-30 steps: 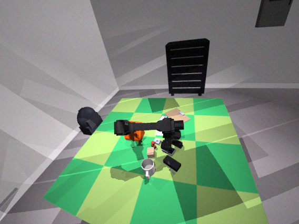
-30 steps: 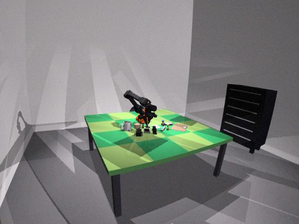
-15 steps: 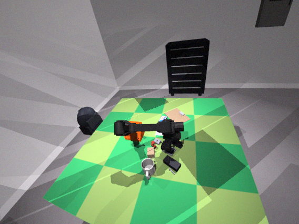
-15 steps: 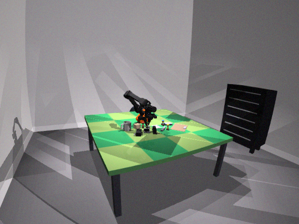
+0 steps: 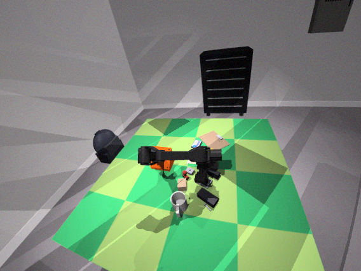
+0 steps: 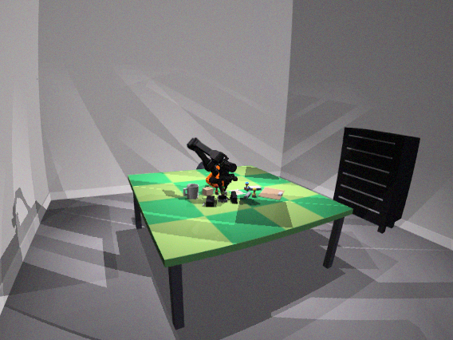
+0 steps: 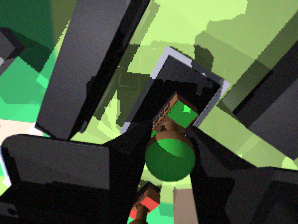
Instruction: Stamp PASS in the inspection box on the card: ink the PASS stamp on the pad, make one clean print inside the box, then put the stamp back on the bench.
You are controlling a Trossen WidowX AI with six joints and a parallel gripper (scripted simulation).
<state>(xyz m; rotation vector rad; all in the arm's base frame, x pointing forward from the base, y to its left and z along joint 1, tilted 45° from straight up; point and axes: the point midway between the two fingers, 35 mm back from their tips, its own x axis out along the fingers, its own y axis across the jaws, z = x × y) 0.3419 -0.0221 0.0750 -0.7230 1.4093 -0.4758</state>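
Now: the dark-rimmed ink pad 5 cm below my gripper tip. From my gripper tip the other things lie so: green-knobbed pass stamp: 1 cm below; brown box: 12 cm behind, 7 cm to the right, 3 cm below; red-knobbed stamp: 12 cm behind, 4 cm below.
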